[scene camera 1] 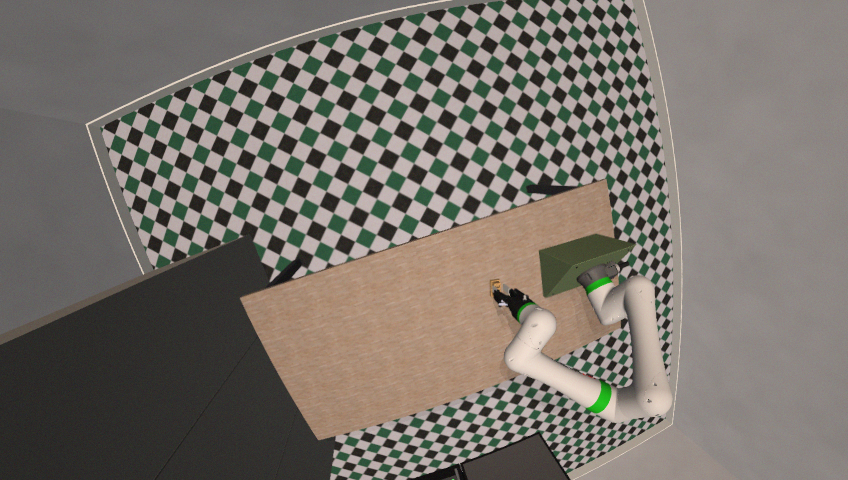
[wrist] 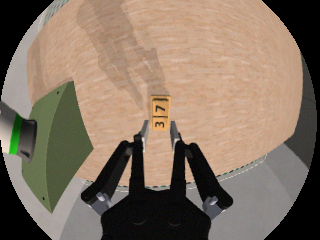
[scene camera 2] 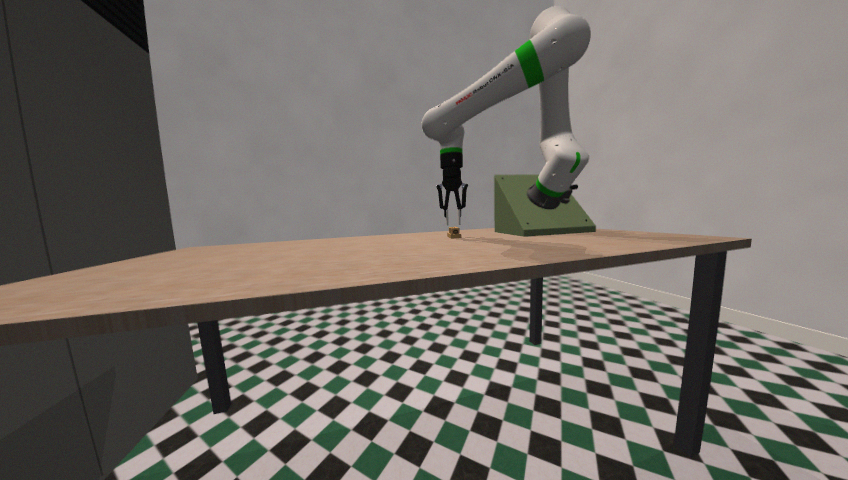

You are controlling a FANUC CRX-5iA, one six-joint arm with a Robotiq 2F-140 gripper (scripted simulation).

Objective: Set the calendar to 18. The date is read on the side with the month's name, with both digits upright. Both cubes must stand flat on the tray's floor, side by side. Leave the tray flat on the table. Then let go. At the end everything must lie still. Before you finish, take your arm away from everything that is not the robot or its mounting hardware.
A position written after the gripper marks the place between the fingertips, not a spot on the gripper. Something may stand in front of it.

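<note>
You'd see the gripper [scene camera 2: 453,225] from scene camera 2, and the wrist view has the gripper [wrist: 159,126] as well.
</note>
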